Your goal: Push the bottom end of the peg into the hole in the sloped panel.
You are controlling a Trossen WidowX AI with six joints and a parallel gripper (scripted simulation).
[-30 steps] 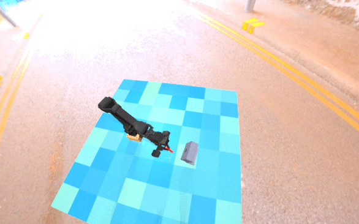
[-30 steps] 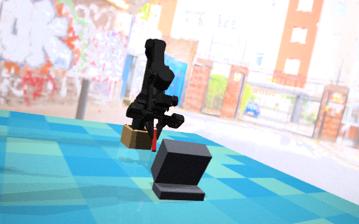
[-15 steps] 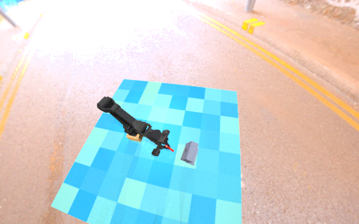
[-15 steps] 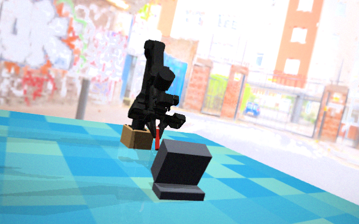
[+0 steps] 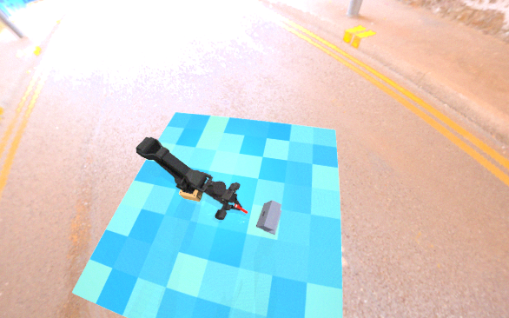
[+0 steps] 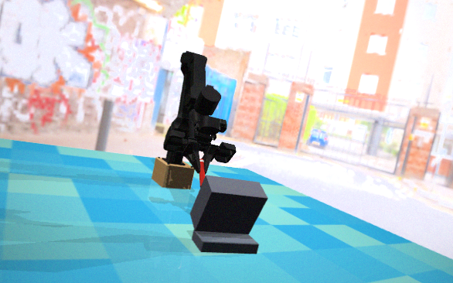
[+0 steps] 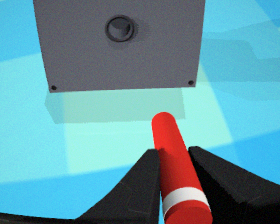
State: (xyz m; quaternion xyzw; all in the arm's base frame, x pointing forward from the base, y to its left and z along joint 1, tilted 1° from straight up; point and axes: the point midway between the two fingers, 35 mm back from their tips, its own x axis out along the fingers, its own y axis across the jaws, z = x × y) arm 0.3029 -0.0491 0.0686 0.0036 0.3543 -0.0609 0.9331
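Right now my gripper tip is 14 cm short of the sloped panel, 1 cm to the right of it and 4 cm above it. The rest, counted from my gripper tip: red peg (1 cm behind, 1 cm above).
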